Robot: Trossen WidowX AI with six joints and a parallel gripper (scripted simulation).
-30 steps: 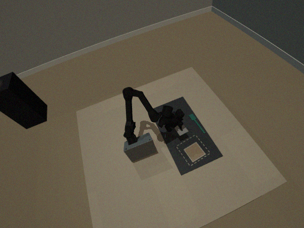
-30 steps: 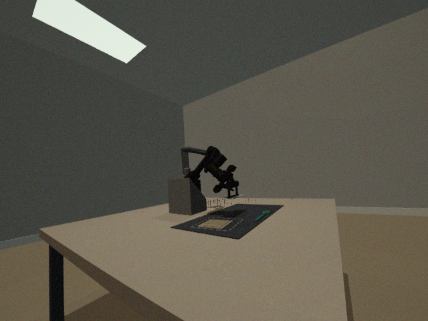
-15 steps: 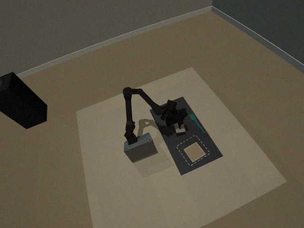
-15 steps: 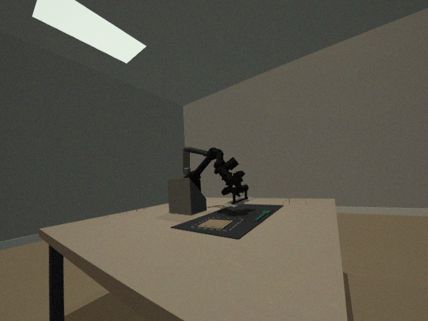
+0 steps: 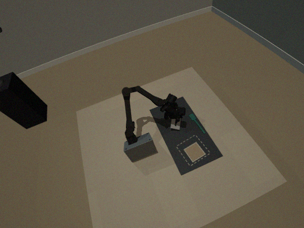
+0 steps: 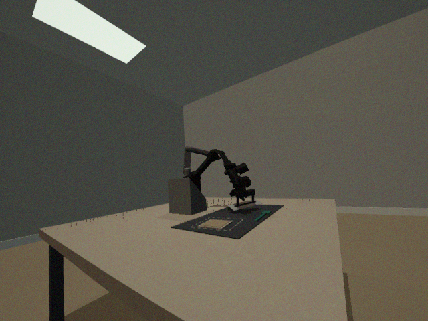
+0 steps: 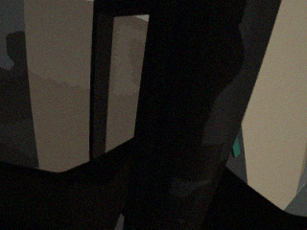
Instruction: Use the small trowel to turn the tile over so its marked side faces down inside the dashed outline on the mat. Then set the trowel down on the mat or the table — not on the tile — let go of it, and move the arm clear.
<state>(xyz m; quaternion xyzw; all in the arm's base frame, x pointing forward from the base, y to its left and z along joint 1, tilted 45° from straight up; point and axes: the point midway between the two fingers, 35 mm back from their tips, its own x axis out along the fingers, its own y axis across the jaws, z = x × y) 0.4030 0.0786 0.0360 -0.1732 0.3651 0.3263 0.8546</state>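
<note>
Right now my gripper tip is 12 cm short of the trowel, 5 cm to the left of it and 7 cm above it. From my gripper tip the other things lie so: tile 2 cm behind, 28 cm to the right, 7 cm below.
</note>
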